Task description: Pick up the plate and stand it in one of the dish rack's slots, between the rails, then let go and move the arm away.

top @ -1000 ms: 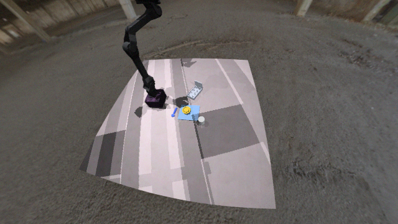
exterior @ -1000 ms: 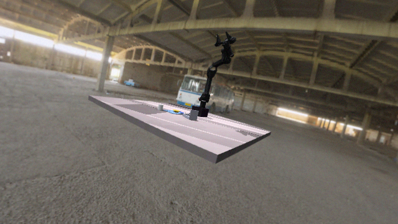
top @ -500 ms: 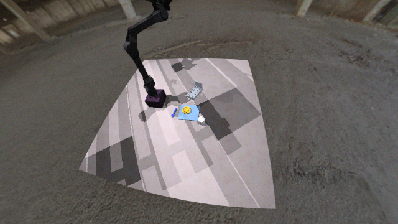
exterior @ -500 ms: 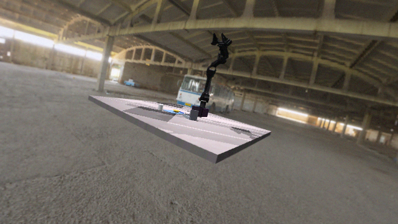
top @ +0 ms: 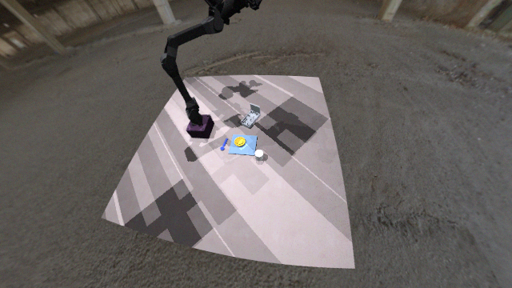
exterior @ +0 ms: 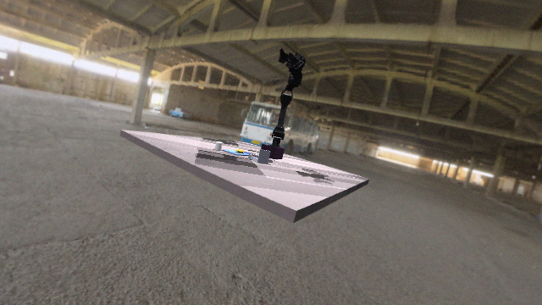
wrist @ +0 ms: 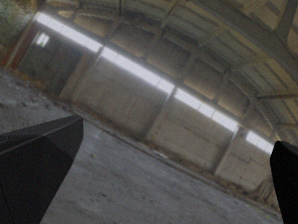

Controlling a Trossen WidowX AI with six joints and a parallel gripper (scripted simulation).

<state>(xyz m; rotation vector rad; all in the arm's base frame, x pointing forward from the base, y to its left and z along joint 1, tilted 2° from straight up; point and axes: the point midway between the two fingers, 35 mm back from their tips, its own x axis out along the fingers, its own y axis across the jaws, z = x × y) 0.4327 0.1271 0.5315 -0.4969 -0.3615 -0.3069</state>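
Now: the yellow plate 190 mm behind my gripper tip, 240 mm to the right of it and 630 mm below it. The rest, counted from my gripper tip: white cup 80 mm behind, 350 mm to the right, 620 mm below; light blue mat 170 mm behind, 260 mm to the right, 640 mm below; grey dish rack 120 mm behind, 70 mm to the right, 620 mm below.
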